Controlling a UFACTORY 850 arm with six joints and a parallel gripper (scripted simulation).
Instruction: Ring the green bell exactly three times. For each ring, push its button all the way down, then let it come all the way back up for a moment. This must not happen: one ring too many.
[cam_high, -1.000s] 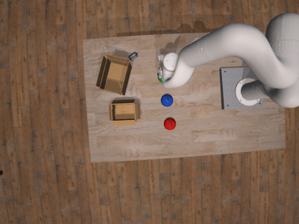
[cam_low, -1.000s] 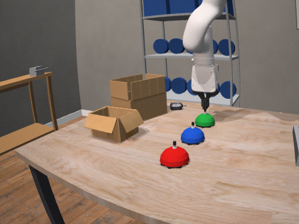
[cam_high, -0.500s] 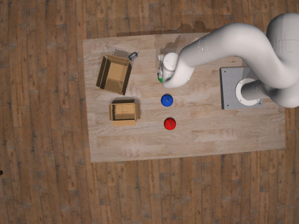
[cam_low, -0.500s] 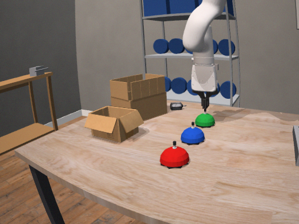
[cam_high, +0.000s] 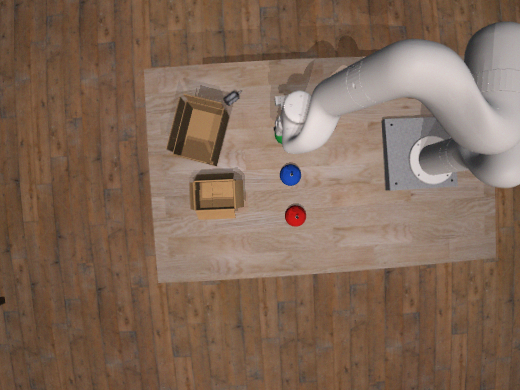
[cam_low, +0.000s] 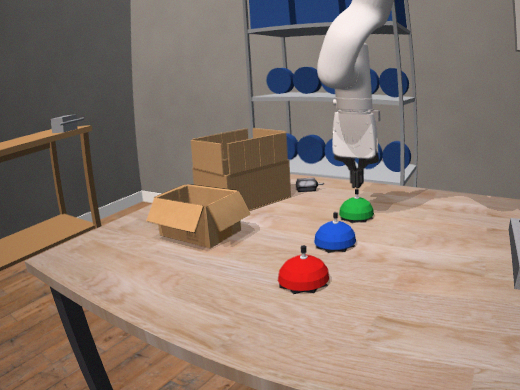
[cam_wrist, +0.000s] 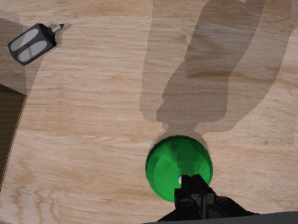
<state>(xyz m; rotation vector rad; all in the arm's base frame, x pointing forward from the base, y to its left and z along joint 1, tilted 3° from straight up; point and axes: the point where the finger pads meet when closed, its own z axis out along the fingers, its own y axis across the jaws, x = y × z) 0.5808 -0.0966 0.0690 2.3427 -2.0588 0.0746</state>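
Right now my hand is 50 mm above the green bell. Round my hand: red bell (40 mm behind, 320 mm to the left, 50 mm below); blue bell (20 mm behind, 160 mm to the left, 50 mm below); small dark device (200 mm ahead, 140 mm to the right, 80 mm below).
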